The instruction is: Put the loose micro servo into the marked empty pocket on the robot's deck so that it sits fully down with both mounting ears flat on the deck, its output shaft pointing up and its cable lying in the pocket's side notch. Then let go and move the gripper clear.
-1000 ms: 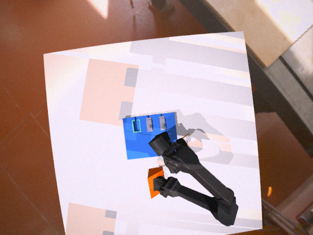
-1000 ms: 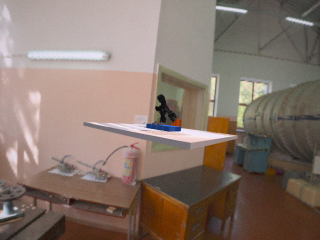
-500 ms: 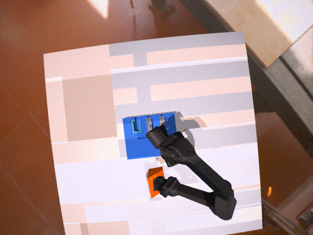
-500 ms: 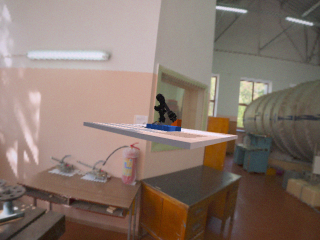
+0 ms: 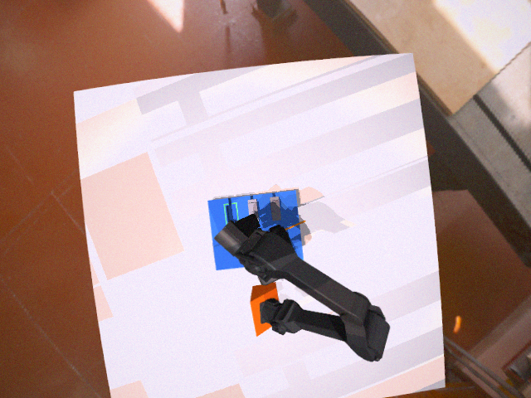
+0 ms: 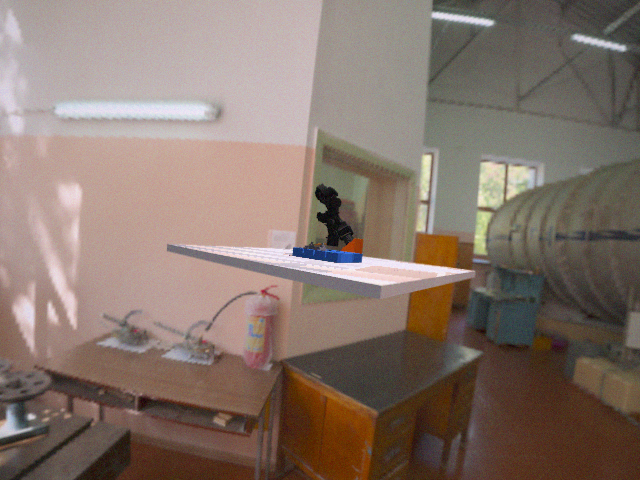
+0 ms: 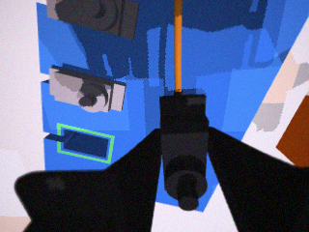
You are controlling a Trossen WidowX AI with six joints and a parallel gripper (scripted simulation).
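Right now my gripper tip is 1 cm past the blue deck, 1 cm to the right of it and 10 cm above it.
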